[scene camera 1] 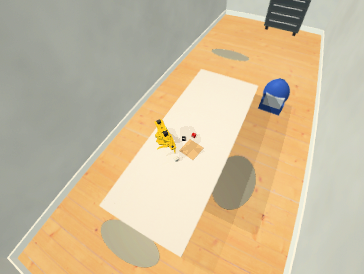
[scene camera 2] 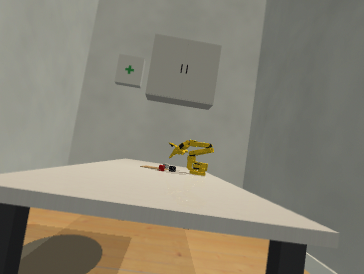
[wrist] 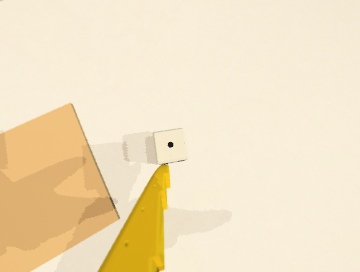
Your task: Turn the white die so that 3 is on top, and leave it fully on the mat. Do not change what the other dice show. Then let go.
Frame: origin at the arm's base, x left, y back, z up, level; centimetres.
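Seen in the pictures: hand, its tool point: [scene camera 1: 174,152] [scene camera 2: 170,157] [wrist: 169,172]; arm's base, origin of its link: [scene camera 1: 164,140] [scene camera 2: 194,173].
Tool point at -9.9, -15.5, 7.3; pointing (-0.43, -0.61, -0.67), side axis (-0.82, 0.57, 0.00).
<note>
Pixels of each thing's middle, then the offset from my tool point to it, as dx, dy, dz. Level surfaces: height alone.
- white die, middle of its body: [wrist: 170,147] [scene camera 1: 176,159] -1.5, -1.7, -5.8
- wooden-coloured mat, middle of its body: [wrist: 26,189] [scene camera 2: 155,167] [scene camera 1: 191,149] +12.2, -7.9, -7.1
- black die, middle of its body: [scene camera 2: 172,168] [scene camera 1: 183,138] +18.1, +1.9, -5.8
- red die, middle of its body: [scene camera 2: 161,167] [scene camera 1: 193,135] +24.5, -4.0, -5.8
- white table, height of its surface: dz -7.3
The white die [scene camera 1: 177,159] [wrist: 170,145] lies flat on the table beside the wooden-coloured mat [scene camera 1: 192,149] [scene camera 2: 147,166] [wrist: 60,120], off it. In the wrist view it shows one pip on its upper face, and its other faces are barely seen. In scene camera 2 it is mostly hidden behind the other dice. My gripper [scene camera 1: 174,148] [scene camera 2: 172,150] [wrist: 164,172] is fully open and empty, raised above the table. One notched jaw shows in the wrist view, its tip drawn at the die's near edge. The moving jaw is out of that picture.
A black die [scene camera 1: 184,138] [scene camera 2: 172,169] and a red die [scene camera 1: 194,135] [scene camera 2: 161,168] stand on the white table [scene camera 1: 150,200] [scene camera 2: 125,195] on the mat's other side. The arm's base is at the table's long edge. A blue chair [scene camera 1: 276,92] stands beyond the opposite edge.
</note>
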